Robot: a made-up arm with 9 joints. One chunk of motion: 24 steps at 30 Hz.
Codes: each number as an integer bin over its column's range. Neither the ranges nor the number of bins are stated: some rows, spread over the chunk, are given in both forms.
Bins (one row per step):
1: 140 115 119 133 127 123
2: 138 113 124 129 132 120
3: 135 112 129 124 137 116
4: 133 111 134 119 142 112
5: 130 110 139 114 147 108
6: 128 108 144 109 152 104
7: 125 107 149 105 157 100
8: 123 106 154 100 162 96
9: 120 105 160 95 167 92
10: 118 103 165 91 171 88
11: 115 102 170 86 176 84
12: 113 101 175 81 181 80
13: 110 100 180 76 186 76
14: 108 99 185 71 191 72
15: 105 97 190 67 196 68
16: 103 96 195 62 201 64
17: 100 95 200 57 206 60
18: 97 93 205 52 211 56
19: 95 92 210 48 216 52
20: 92 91 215 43 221 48
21: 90 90 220 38 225 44
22: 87 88 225 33 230 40
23: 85 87 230 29 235 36
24: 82 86 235 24 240 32
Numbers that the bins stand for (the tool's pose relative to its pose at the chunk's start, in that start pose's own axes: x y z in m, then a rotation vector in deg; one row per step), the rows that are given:
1: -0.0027 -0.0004 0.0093 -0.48 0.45 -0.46
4: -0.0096 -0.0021 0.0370 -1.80 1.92 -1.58
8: -0.0194 -0.0043 0.0738 -3.59 3.88 -3.22
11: -0.0273 -0.0060 0.1033 -4.92 5.26 -4.44
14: -0.0341 -0.0073 0.1310 -6.33 6.73 -5.67
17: -0.0420 -0.0090 0.1586 -7.65 8.20 -6.89
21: -0.0518 -0.0112 0.1955 -9.44 10.07 -8.53
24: -0.0596 -0.0129 0.2231 -10.77 11.54 -9.75
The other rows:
2: -0.0047 -0.0013 0.0185 -0.86 0.94 -0.77
3: -0.0076 -0.0017 0.0278 -1.33 1.43 -1.17
5: -0.0125 -0.0025 0.0462 -2.27 2.41 -1.99
6: -0.0145 -0.0034 0.0554 -2.75 2.90 -2.40
7: -0.0175 -0.0038 0.0646 -3.12 3.39 -2.81
9: -0.0224 -0.0047 0.0849 -4.07 4.37 -3.63
10: -0.0243 -0.0056 0.0941 -4.44 4.76 -4.03
12: -0.0292 -0.0064 0.1125 -5.39 5.75 -4.85
13: -0.0322 -0.0069 0.1218 -5.86 6.24 -5.26
15: -0.0371 -0.0082 0.1402 -6.71 7.22 -6.08
16: -0.0390 -0.0086 0.1494 -7.18 7.71 -6.48
18: -0.0449 -0.0099 0.1678 -8.12 8.69 -7.30
19: -0.0469 -0.0103 0.1771 -8.50 9.18 -7.71
20: -0.0498 -0.0107 0.1863 -8.97 9.67 -8.12
22: -0.0547 -0.0120 0.2047 -9.92 10.56 -8.94
23: -0.0567 -0.0125 0.2139 -10.29 11.05 -9.34

